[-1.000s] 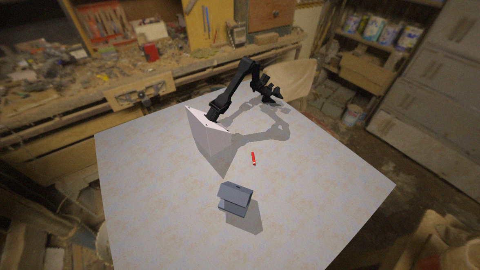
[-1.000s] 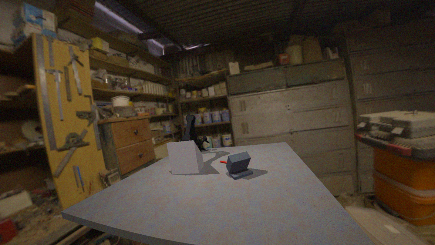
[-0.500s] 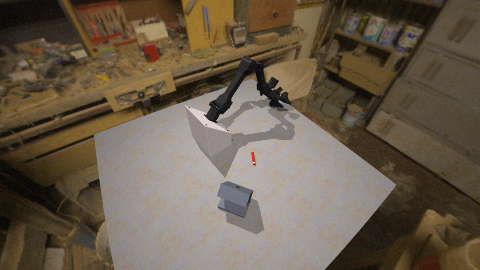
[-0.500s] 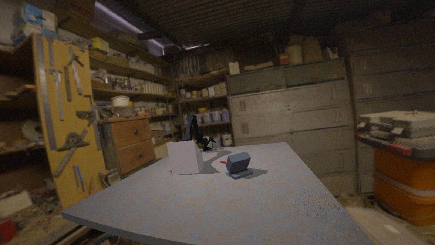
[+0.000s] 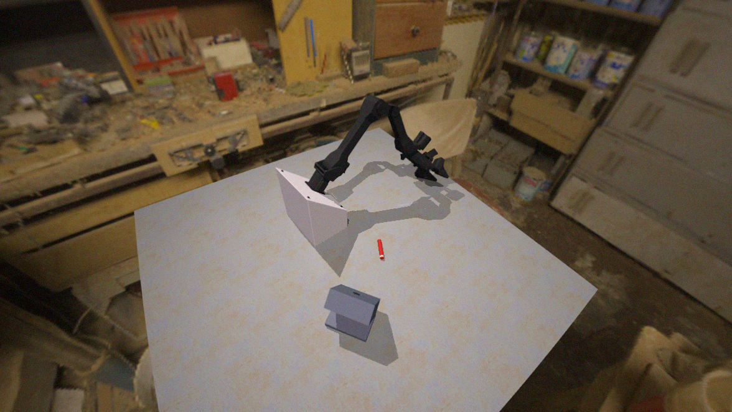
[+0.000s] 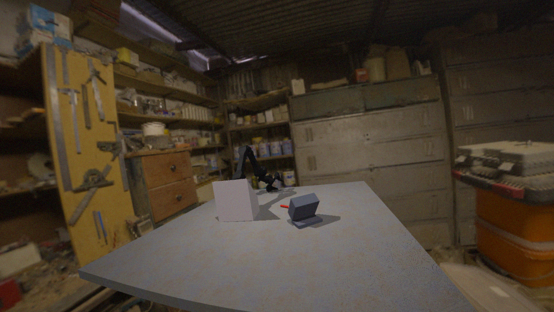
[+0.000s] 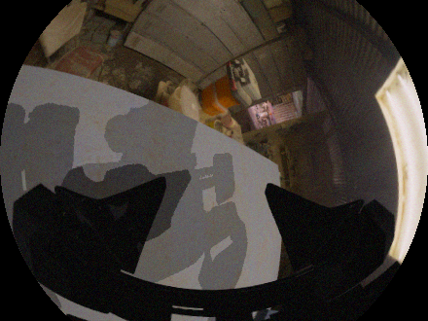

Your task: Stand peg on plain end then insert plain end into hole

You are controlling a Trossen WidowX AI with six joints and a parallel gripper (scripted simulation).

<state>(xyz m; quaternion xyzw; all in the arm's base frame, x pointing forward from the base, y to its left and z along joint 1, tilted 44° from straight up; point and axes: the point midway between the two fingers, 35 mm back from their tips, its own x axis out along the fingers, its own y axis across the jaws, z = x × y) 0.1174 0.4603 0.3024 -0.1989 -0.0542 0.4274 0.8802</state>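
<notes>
Now: gripper tip 46 cm to the left of the red peg, 14 cm short of it and 4 cm above it. From my gripper tip the other things lie so: grey sloped panel 67 cm to the right, 27 cm ahead, 3 cm above.
</notes>
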